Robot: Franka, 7 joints.
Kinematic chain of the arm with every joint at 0, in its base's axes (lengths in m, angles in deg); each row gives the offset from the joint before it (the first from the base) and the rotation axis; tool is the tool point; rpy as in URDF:
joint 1: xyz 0 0 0.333 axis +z
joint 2: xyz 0 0 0 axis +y
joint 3: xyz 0 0 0.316 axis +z
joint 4: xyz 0.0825 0 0 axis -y
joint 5: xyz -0.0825 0 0.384 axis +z
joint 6: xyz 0 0 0 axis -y
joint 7: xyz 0.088 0 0 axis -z
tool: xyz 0 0 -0.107 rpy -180 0 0
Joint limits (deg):
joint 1: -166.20..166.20
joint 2: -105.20..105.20
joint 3: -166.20..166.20
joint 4: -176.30..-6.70
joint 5: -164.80..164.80
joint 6: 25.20..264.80
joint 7: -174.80..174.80
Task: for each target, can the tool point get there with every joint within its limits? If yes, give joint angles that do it. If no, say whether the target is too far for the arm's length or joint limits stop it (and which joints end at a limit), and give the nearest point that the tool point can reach.
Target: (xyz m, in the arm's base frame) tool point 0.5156 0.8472 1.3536
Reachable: no: too far | nearest point 0.3108 0.5107 0.9483 | short by 0.565 m
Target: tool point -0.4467 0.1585 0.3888
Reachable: yes | joints -87.60 16.21 -120.14 -148.95 -33.35 192.83 47.37
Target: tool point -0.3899 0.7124 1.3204
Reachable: no: too far | nearest point -0.2616 0.4780 0.9956 | short by 0.421 m
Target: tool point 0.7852 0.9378 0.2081
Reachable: no: too far | nearest point 0.5479 0.6544 0.2458 | short by 0.372 m
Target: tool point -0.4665 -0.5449 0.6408
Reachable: yes | joints 100.50 -59.04 86.71 -79.94 0.02 166.08 -4.51
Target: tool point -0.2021 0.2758 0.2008
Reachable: yes | joints 51.10 -62.45 99.49 -157.03 40.93 127.15 -3.73
